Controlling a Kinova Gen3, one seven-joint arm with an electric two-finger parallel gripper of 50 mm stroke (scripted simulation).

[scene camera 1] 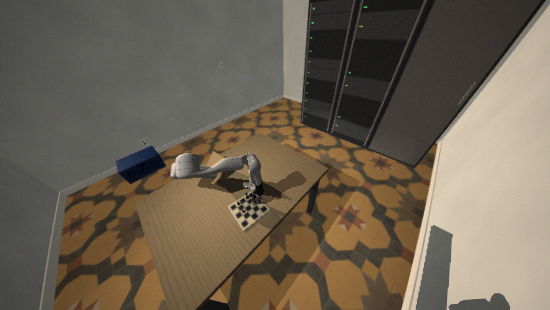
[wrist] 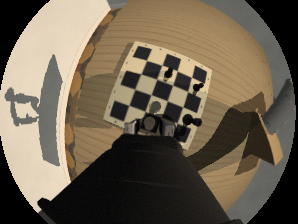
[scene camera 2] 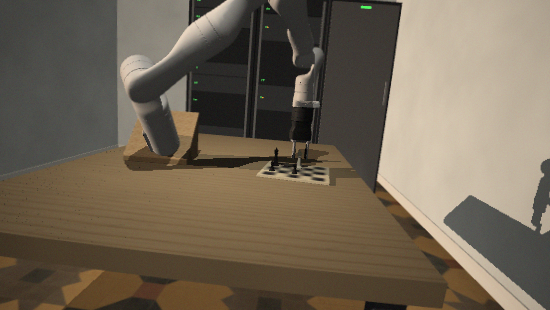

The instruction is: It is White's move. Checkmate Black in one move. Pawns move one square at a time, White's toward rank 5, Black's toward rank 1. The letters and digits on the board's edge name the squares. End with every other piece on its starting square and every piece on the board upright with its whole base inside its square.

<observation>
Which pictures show the chessboard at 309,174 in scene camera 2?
Scene camera 1, the wrist view and scene camera 2: all of them.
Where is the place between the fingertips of my gripper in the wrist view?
149,124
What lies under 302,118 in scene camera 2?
My gripper.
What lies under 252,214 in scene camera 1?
A chessboard.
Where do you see a chessboard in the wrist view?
141,80
</observation>
